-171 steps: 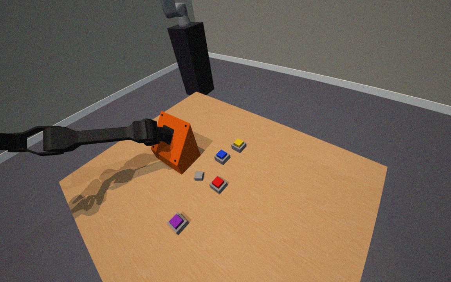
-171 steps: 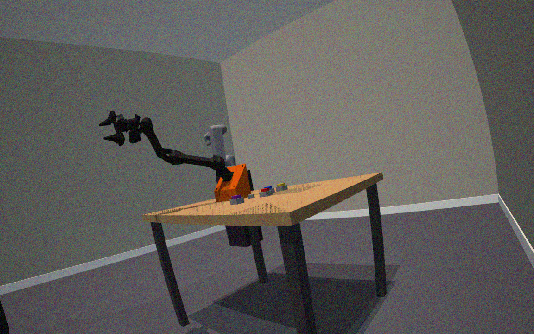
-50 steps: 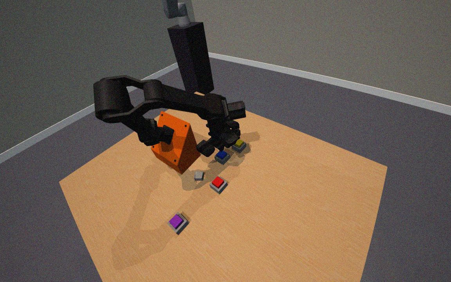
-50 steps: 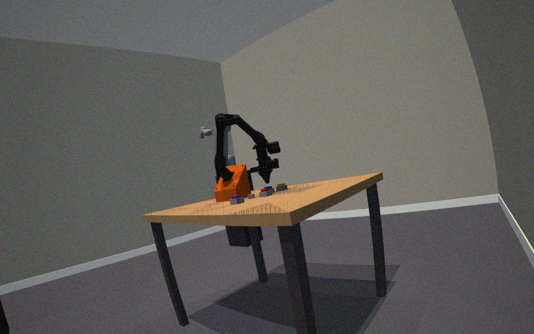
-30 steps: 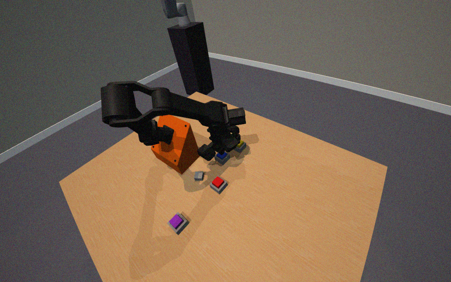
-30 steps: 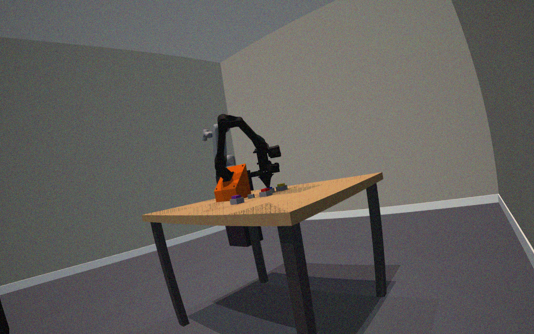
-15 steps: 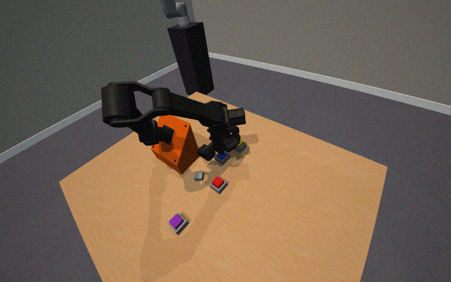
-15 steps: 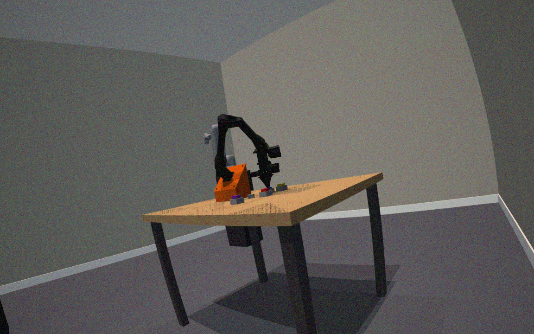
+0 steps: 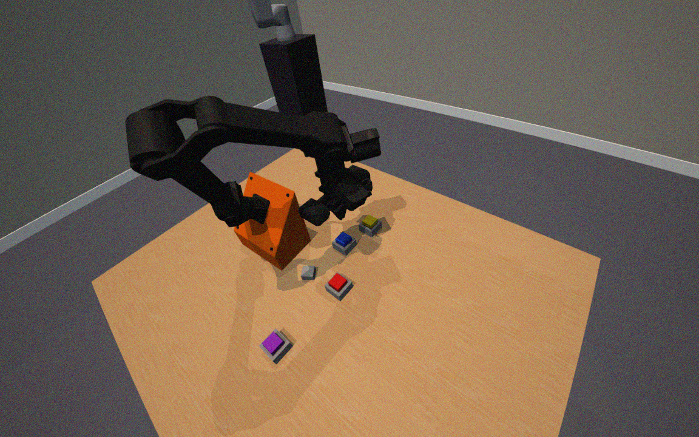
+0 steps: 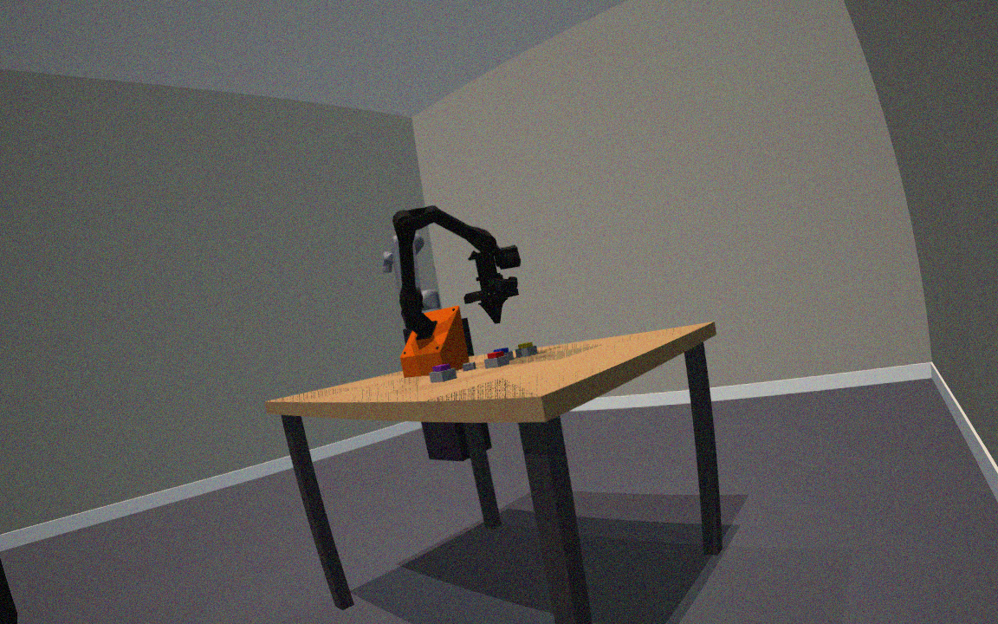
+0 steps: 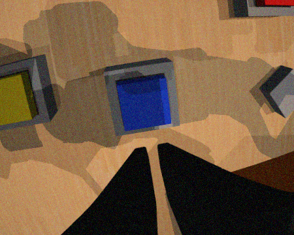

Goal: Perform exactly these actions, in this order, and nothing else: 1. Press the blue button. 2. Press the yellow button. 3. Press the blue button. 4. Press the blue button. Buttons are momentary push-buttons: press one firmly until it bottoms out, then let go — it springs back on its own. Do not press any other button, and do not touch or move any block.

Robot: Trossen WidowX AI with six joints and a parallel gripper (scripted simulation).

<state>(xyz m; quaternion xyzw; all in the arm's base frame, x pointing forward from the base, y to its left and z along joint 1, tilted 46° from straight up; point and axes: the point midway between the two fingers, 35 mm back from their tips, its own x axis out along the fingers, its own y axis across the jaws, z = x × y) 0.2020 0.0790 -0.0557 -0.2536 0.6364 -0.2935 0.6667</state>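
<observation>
The yellow button is 90 mm to the left of my gripper tip, 80 mm below it and 20 mm ahead of it. The rest, counted from my gripper tip: blue button: 80 mm below; small grey block: 130 mm to the right, 100 mm below, 30 mm behind; red button: 120 mm to the right, 80 mm below, 60 mm ahead.
</observation>
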